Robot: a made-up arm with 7 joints. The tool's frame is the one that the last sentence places.
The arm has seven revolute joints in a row. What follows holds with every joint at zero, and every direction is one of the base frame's. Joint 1 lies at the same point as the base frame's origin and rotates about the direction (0, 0.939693, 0.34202). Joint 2 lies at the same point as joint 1 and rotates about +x. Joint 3 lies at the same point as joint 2 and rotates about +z. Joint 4 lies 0.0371 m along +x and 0.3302 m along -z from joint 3 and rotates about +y. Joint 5 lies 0.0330 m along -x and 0.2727 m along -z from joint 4 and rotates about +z. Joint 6 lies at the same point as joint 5 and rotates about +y. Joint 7 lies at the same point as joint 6 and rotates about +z. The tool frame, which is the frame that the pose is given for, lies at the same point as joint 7; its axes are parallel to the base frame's.
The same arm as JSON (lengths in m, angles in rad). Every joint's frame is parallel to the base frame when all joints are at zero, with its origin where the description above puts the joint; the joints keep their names.
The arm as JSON. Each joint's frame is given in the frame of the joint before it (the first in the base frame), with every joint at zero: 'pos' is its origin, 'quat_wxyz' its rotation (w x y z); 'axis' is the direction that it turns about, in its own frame. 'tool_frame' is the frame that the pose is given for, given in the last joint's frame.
{"length_unit": "m", "angle_unit": "rad", "joints": [
  {"joint": "joint 1", "pos": [0.0, 0.0, 0.0], "quat_wxyz": [1.0, 0.0, 0.0, 0.0], "axis": [0.0, 0.9397, 0.342]},
  {"joint": "joint 2", "pos": [0.0, 0.0, 0.0], "quat_wxyz": [1.0, 0.0, 0.0, 0.0], "axis": "+x"},
  {"joint": "joint 3", "pos": [0.0, 0.0, 0.0], "quat_wxyz": [1.0, 0.0, 0.0, 0.0], "axis": "+z"},
  {"joint": "joint 4", "pos": [0.0371, 0.0, -0.3302], "quat_wxyz": [1.0, 0.0, 0.0, 0.0], "axis": "+y"},
  {"joint": "joint 5", "pos": [-0.033, 0.0, -0.2727], "quat_wxyz": [1.0, 0.0, 0.0, 0.0], "axis": "+z"},
  {"joint": "joint 6", "pos": [0.0, 0.0, 0.0], "quat_wxyz": [1.0, 0.0, 0.0, 0.0], "axis": "+y"},
  {"joint": "joint 7", "pos": [0.0, 0.0, 0.0], "quat_wxyz": [1.0, 0.0, 0.0, 0.0], "axis": "+z"}
], "tool_frame": {"pos": [0.0, 0.0, 0.0], "quat_wxyz": [1.0, 0.0, 0.0, 0.0]}}

